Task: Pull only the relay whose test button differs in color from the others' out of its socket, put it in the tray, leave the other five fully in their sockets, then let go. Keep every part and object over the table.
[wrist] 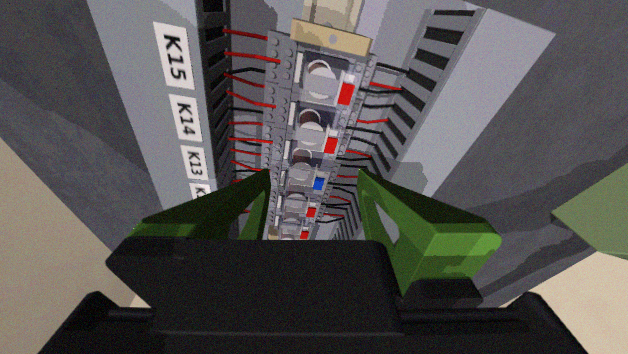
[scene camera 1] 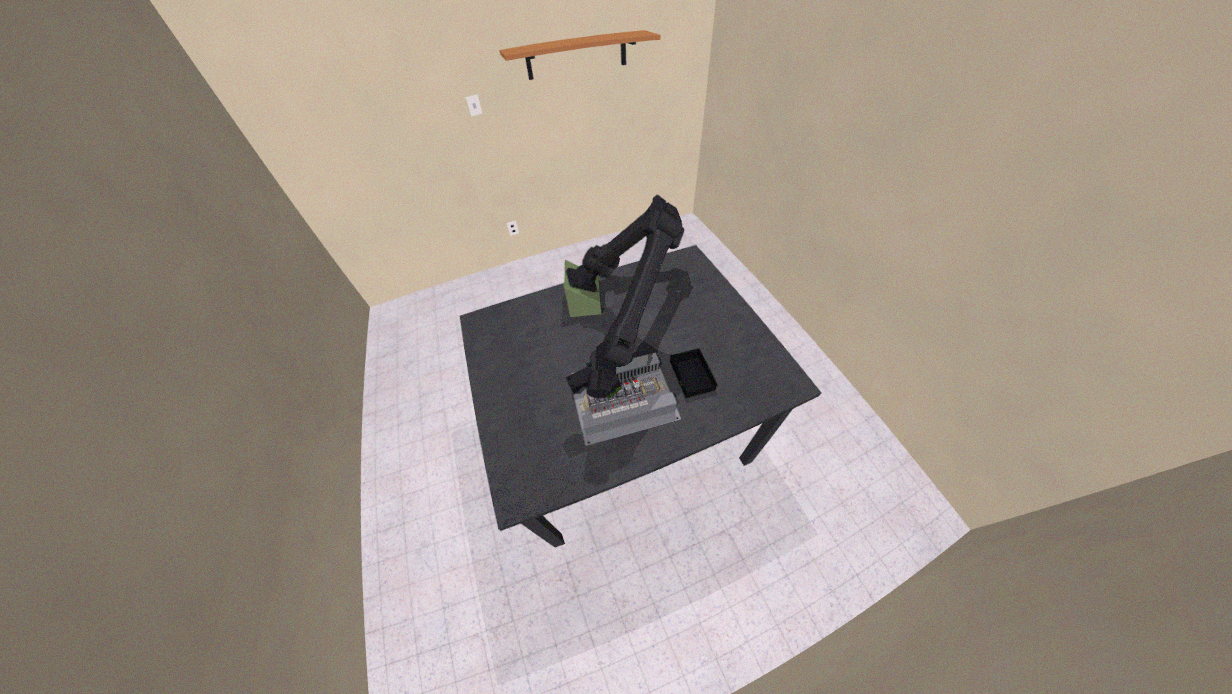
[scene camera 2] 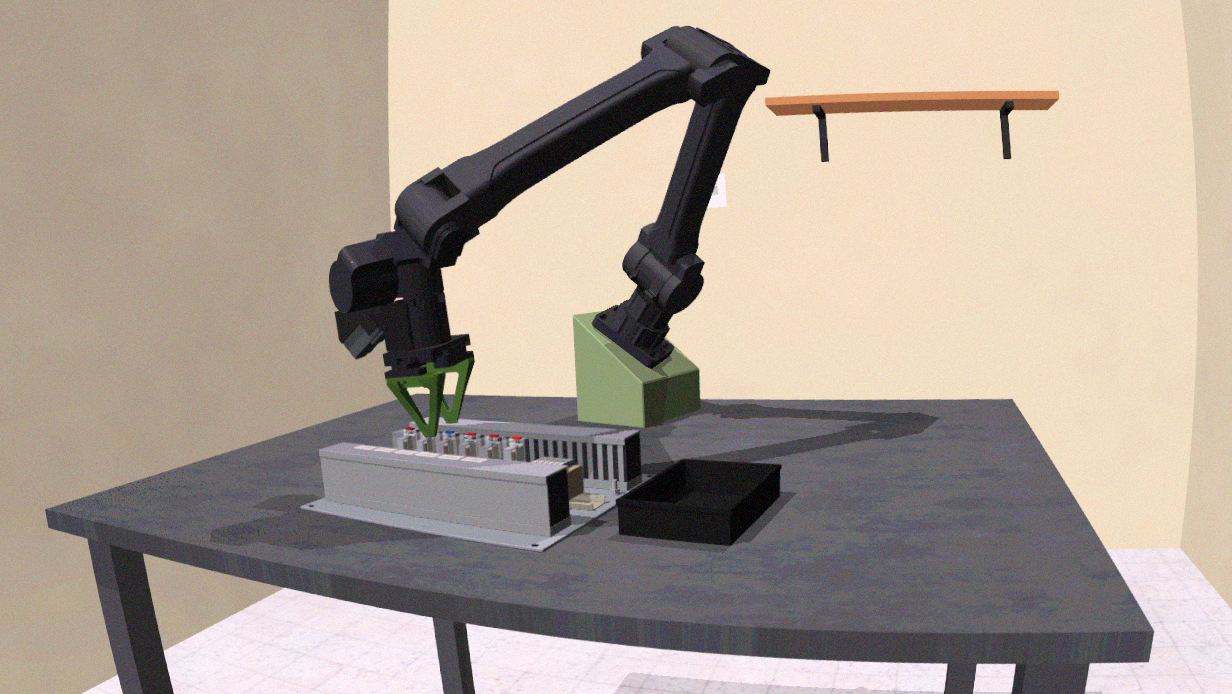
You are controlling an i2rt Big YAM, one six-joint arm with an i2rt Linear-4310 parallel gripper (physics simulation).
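Where they show: gripper, between the fingertips: (wrist: 313,176) (scene camera 2: 441,430); arm's base, origin of its link: (scene camera 1: 580,281) (scene camera 2: 631,339).
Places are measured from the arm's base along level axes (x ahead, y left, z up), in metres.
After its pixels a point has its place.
Note:
The relay with the blue test button (scene camera 2: 450,432) @(y -0.008, x 0.472, z -0.053 m) (wrist: 318,183) @(y -0.011, x 0.469, z -0.053 m) sits in the socket row, third from the top in the wrist view. Red-button relays (wrist: 322,82) @(y -0.074, x 0.481, z -0.054 m) (wrist: 311,132) @(y -0.047, x 0.481, z -0.054 m) (scene camera 2: 494,437) @(y 0.055, x 0.474, z -0.054 m) sit on both sides of it, seated in the row. My gripper (scene camera 2: 440,426) @(y -0.018, x 0.474, z -0.050 m) (wrist: 313,176) @(y -0.018, x 0.474, z -0.050 m) points down over the row, half open and empty. Its green fingers stand on opposite sides of the row, about level with the blue-button relay. Whether they touch anything is not clear. One finger hides a neighbouring relay's button in scene camera 2. The black tray (scene camera 1: 699,393) @(y 0.282, x 0.544, z -0.112 m) (scene camera 2: 675,521) @(y 0.292, x 0.543, z -0.104 m) holds nothing visible.
A grey front duct (scene camera 2: 439,487) @(y 0.055, x 0.579, z -0.084 m) with labels and a slotted rear duct (scene camera 2: 625,456) @(y 0.181, x 0.412, z -0.081 m) flank the relay row, with red and black wires between. The tray stands beside the panel's right end. The arm's green base (scene camera 1: 584,301) @(y -0.005, x 0.074, z -0.040 m) (scene camera 2: 607,379) @(y -0.008, x 0.073, z -0.053 m) stands behind on the dark table (scene camera 2: 862,551) @(y 0.464, x 0.535, z -0.122 m).

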